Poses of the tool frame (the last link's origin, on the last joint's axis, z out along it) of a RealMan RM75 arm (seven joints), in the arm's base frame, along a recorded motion.
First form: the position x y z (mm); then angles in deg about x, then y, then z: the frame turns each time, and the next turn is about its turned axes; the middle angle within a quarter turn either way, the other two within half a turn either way.
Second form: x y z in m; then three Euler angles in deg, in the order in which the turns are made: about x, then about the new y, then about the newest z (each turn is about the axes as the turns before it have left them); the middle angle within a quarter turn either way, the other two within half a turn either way. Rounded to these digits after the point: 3 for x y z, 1 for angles.
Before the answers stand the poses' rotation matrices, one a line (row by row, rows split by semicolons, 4 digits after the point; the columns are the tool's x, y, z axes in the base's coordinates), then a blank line. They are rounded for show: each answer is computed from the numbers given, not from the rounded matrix.
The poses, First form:
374, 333, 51, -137.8, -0.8, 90.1
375, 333, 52, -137.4, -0.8, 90.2
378, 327, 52, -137.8, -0.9, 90.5
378, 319, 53, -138.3, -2.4, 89.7
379, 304, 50, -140.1, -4.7, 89.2
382, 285, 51, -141.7, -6.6, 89.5
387, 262, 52, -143.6, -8.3, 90.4
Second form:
-0.0017 -0.9999 -0.0140; -0.7408 -0.0081 0.6717; -0.6717 0.0115 -0.7407
-0.0035 -0.9999 -0.0140; -0.7361 -0.0069 0.6768; -0.6768 0.0126 -0.7360
-0.0087 -0.9998 -0.0157; -0.7409 -0.0041 0.6716; -0.6716 0.0175 -0.7407
0.0052 -0.9991 -0.0419; -0.7465 -0.0318 0.6646; -0.6654 0.0278 -0.7460
0.0139 -0.9965 -0.0819; -0.7664 -0.0633 0.6393; -0.6423 0.0539 -0.7646
0.0087 -0.9933 -0.1149; -0.7841 -0.0781 0.6157; -0.6205 0.0848 -0.7796
-0.0069 -0.9895 -0.1444; -0.8055 -0.0800 0.5872; -0.5926 0.1203 -0.7965

0.374, 0.333, 0.051, -137.8, -0.8, 90.1
0.375, 0.333, 0.052, -137.4, -0.8, 90.2
0.378, 0.327, 0.052, -137.8, -0.9, 90.5
0.378, 0.319, 0.053, -138.3, -2.4, 89.7
0.379, 0.304, 0.050, -140.1, -4.7, 89.2
0.382, 0.285, 0.051, -141.7, -6.6, 89.5
0.387, 0.262, 0.052, -143.6, -8.3, 90.4

